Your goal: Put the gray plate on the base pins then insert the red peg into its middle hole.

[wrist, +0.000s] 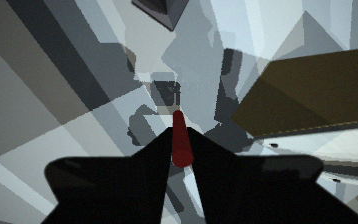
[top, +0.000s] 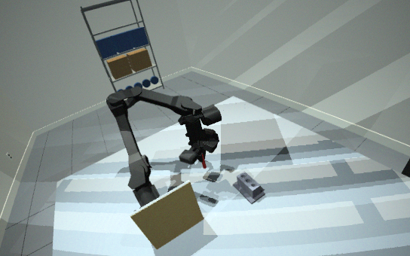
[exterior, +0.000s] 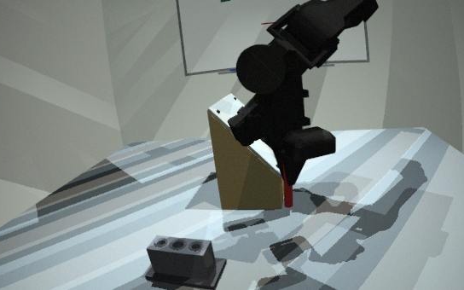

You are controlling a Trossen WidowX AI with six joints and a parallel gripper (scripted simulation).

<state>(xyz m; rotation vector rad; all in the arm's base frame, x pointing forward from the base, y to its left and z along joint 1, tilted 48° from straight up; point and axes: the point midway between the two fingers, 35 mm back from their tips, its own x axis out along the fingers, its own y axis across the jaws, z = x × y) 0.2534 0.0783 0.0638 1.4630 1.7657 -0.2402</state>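
Now: the gray plate 10 cm ahead of my gripper tip, 16 cm to the right of it and 7 cm below it. Also, from my gripper tip: red peg right at my gripper tip; base 9 cm ahead, 16 cm to the right, 11 cm below.
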